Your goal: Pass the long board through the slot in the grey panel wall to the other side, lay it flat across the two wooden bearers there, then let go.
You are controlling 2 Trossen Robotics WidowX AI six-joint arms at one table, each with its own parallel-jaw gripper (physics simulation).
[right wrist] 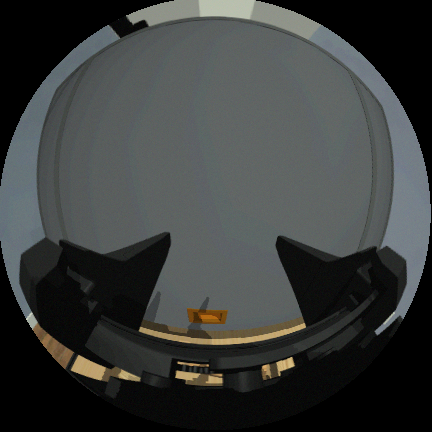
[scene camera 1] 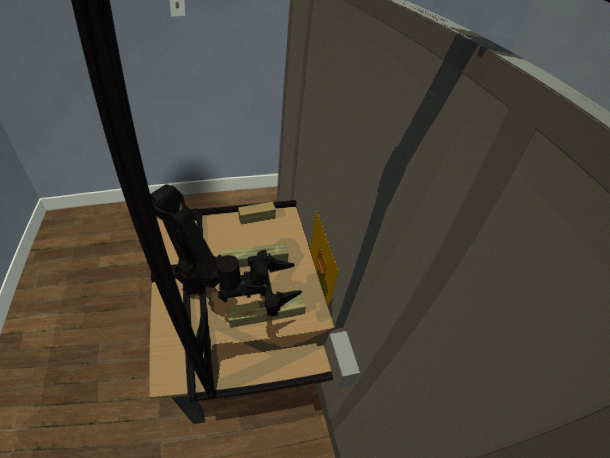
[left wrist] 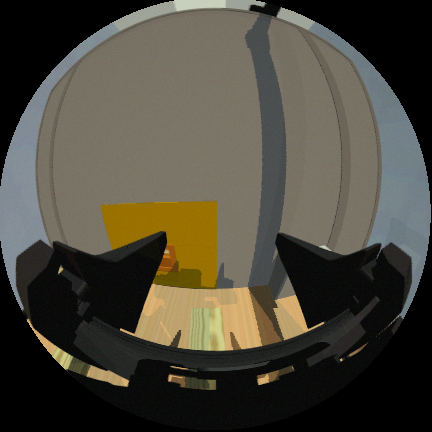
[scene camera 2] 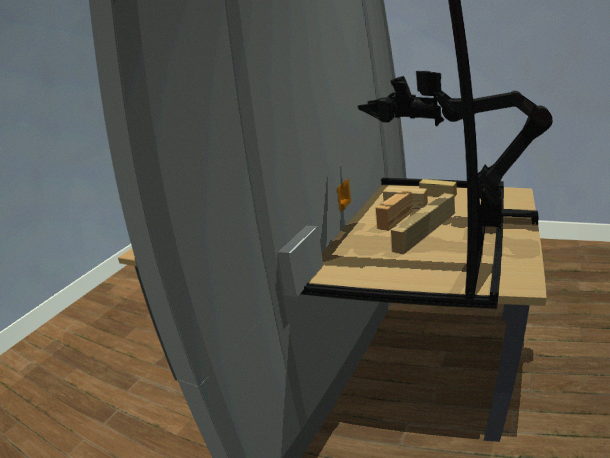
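Pixels of known places: left gripper, fingertip midpoint: (scene camera 1: 297, 278) (left wrist: 222, 238); right gripper, fingertip midpoint: (right wrist: 225, 240) (scene camera 2: 363, 105); left arm's base, origin of the base link: (scene camera 1: 193, 286); right arm's base, origin of the base link: (scene camera 2: 491, 222).
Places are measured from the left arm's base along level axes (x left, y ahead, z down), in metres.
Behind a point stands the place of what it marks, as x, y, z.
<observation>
My left gripper (scene camera 1: 297, 278) @[-0.145, 0.312, -0.184] (left wrist: 222, 238) @[-0.145, 0.312, -0.184] is open and empty, pointing at the grey panel wall (scene camera 1: 340, 150) @[0.010, 0.433, -0.491] (scene camera 2: 300, 150) @[-0.247, 0.483, -0.256] (left wrist: 165, 125) @[-0.059, 0.432, -0.317] (right wrist: 215, 150) @[-0.010, 0.483, -0.409] above the table. The slot (scene camera 1: 321, 261) @[0.006, 0.440, -0.046] (left wrist: 169, 257) (scene camera 2: 344, 194) @[0.019, 0.471, -0.058] (right wrist: 207, 316) @[-0.014, 0.469, -0.046] is orange-edged; a left finger partly hides it in the left wrist view. Two similar greenish pieces, one farther (scene camera 1: 277, 250) @[0.093, 0.303, -0.028] and one nearer (scene camera 1: 247, 315) @[-0.152, 0.165, -0.028], lie parallel under the left gripper. In scene camera 2, a long pale piece (scene camera 2: 425, 222) @[-0.078, 0.731, -0.022] lies beside a shorter reddish piece (scene camera 2: 392, 212) @[-0.022, 0.624, -0.024]. I cannot tell which is the long board. My right gripper (scene camera 2: 361, 107) @[0.000, 0.565, -0.325] (right wrist: 225, 240) @[0.000, 0.565, -0.325] is open, high above the slot.
A yellow plate (scene camera 1: 320, 240) @[0.030, 0.432, -0.128] (left wrist: 145, 220) @[-0.011, 0.432, -0.152] surrounds the slot on the left arm's side. A short block (scene camera 1: 257, 213) @[0.293, 0.259, -0.026] lies at that table's far end. Another block (scene camera 2: 437, 186) @[0.247, 0.715, -0.018] lies at the back in scene camera 2. Grey boxes (scene camera 1: 345, 352) @[-0.348, 0.410, -0.081] (scene camera 2: 305, 260) @[-0.355, 0.512, -0.034] stand against the wall.
</observation>
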